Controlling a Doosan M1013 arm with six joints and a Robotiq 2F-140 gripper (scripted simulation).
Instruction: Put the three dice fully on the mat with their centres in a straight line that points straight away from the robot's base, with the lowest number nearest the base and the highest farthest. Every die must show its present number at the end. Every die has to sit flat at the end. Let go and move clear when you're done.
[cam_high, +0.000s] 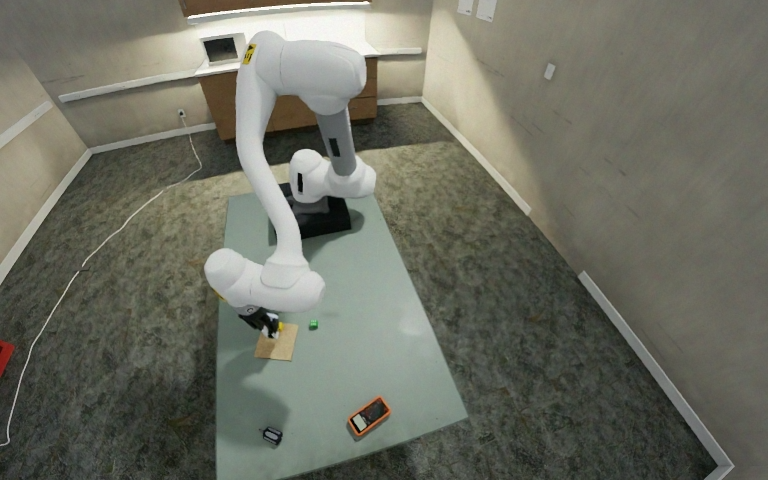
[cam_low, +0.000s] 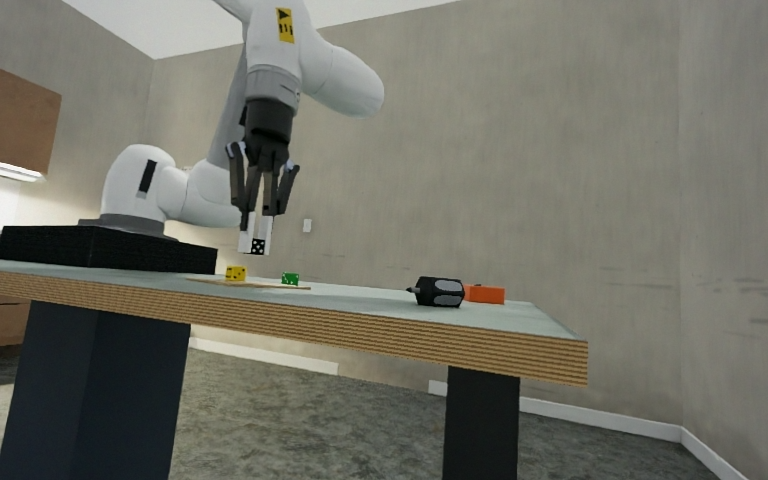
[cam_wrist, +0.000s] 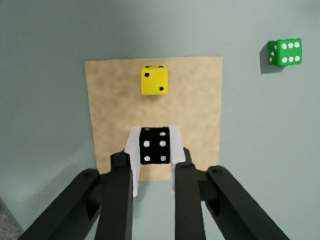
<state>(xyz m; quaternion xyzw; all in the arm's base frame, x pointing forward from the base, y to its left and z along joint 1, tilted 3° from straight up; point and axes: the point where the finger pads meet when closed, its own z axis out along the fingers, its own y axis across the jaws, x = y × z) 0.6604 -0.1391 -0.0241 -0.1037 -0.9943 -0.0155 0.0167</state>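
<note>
The tan mat is 80 mm below my hand. From my hand the other things lie so: black die (20 mm below); then yellow die (50 mm behind, 10 mm to the left, 70 mm below); then green die (50 mm behind, 140 mm to the left, 70 mm below).
</note>
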